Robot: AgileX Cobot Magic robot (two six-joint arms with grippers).
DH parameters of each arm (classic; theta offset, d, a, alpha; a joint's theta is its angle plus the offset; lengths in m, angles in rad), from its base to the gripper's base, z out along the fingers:
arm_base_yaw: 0 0.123 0 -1.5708
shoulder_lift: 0.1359 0 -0.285 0
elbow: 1.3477 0 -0.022 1.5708
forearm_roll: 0 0.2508 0 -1.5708
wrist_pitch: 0 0 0.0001 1.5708
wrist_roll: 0 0.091 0 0
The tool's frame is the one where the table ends.
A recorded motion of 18 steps. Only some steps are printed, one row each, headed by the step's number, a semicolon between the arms.
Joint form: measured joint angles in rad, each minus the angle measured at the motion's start. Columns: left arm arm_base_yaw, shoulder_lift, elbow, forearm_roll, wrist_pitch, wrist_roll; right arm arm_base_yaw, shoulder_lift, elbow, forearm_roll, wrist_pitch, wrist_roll.
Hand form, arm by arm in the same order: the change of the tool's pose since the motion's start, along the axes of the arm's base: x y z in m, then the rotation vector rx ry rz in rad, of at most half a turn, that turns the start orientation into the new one. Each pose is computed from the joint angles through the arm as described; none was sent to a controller.
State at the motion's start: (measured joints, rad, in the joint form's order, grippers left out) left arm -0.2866 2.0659 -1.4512 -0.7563 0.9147 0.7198; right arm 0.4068 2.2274 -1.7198 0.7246 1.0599 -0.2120
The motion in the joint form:
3: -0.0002 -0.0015 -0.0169 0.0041 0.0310 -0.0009; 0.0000 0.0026 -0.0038 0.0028 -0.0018 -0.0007
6: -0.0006 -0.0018 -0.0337 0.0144 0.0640 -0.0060; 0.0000 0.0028 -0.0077 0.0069 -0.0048 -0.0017
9: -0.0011 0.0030 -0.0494 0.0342 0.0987 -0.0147; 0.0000 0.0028 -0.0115 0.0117 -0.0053 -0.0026
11: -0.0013 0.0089 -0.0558 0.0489 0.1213 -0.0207; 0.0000 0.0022 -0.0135 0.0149 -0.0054 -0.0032
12: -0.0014 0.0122 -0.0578 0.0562 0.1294 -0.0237; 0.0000 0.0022 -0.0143 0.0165 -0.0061 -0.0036
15: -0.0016 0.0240 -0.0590 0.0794 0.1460 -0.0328; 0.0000 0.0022 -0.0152 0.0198 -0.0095 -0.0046
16: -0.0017 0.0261 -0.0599 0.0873 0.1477 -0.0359; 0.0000 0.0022 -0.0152 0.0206 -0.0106 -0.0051
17: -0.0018 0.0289 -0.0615 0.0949 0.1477 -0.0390; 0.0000 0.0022 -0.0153 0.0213 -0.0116 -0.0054
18: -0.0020 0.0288 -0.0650 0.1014 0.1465 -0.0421; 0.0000 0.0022 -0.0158 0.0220 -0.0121 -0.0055
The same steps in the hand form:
3: 0.0000 -0.0010 0.0047 -0.0055 0.0065 -0.0199; 0.0008 0.0005 -0.0001 0.0030 -0.0019 -0.0017
6: -0.0004 -0.0017 0.0087 -0.0055 0.0169 -0.0408; 0.0016 0.0010 0.0010 0.0081 -0.0068 -0.0044
9: -0.0009 -0.0018 0.0098 0.0048 0.0348 -0.0639; 0.0022 0.0015 0.0022 0.0137 -0.0095 -0.0059
11: -0.0017 -0.0015 0.0084 0.0152 0.0527 -0.0791; 0.0024 0.0018 0.0032 0.0174 -0.0112 -0.0068
12: -0.0020 -0.0013 0.0072 0.0211 0.0606 -0.0846; 0.0026 0.0020 0.0034 0.0191 -0.0121 -0.0075
15: -0.0028 -0.0001 0.0016 0.0424 0.0846 -0.0971; 0.0030 0.0023 0.0038 0.0225 -0.0151 -0.0102
16: -0.0028 0.0003 0.0007 0.0494 0.0872 -0.0990; 0.0031 0.0023 0.0039 0.0232 -0.0159 -0.0108
17: -0.0024 0.0006 -0.0004 0.0563 0.0884 -0.0999; 0.0032 0.0024 0.0039 0.0239 -0.0168 -0.0114
18: -0.0018 0.0008 0.0002 0.0612 0.0843 -0.0996; 0.0033 0.0024 0.0041 0.0247 -0.0174 -0.0119

